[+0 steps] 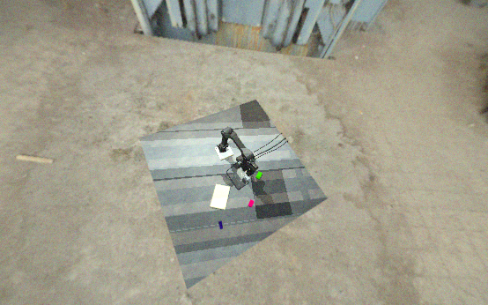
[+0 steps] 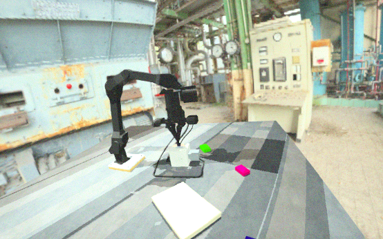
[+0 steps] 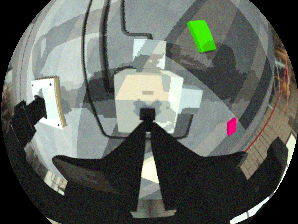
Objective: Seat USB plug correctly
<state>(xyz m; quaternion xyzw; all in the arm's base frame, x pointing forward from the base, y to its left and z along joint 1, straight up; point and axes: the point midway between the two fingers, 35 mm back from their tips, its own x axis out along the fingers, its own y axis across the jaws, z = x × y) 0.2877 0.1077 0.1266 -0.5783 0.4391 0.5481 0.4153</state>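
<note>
Right now the dark USB plug is 20 mm below my gripper tip. The rest, counted from my gripper tip: green block: 140 mm to the left, 100 mm below, 60 mm ahead; magenta block: 270 mm ahead, 100 mm below, 10 mm to the right; cream flat pad: 240 mm to the right, 140 mm ahead, 100 mm below.
</note>
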